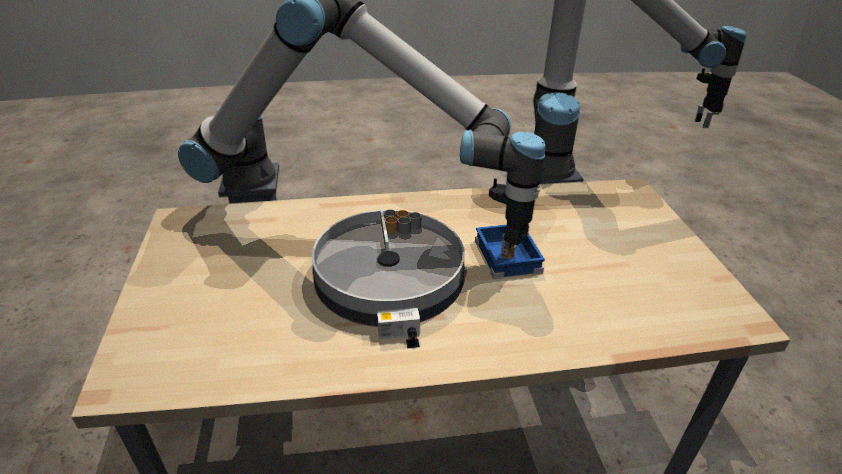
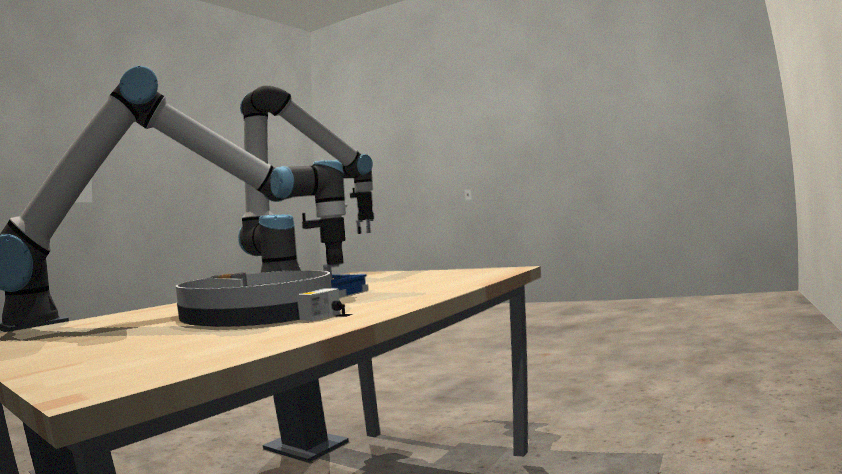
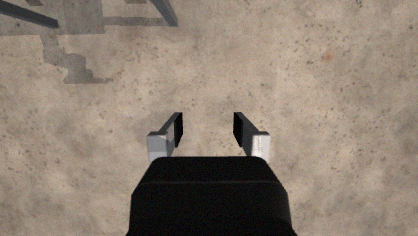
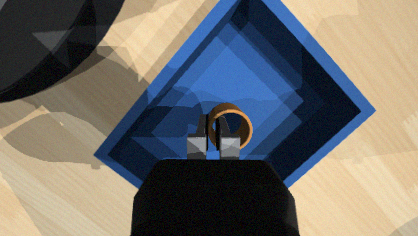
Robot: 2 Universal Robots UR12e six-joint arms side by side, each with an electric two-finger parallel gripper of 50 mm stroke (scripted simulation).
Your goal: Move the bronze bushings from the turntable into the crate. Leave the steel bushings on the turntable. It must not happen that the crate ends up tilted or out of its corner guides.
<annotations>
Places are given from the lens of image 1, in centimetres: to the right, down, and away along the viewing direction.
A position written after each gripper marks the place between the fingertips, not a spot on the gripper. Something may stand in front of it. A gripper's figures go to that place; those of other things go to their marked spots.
left gripper [image 1: 701,124]: 109, -44, 212
right gripper [image 1: 505,252]: 25, 4, 165
blue crate [image 1: 527,256]: 32, 6, 166
</annotations>
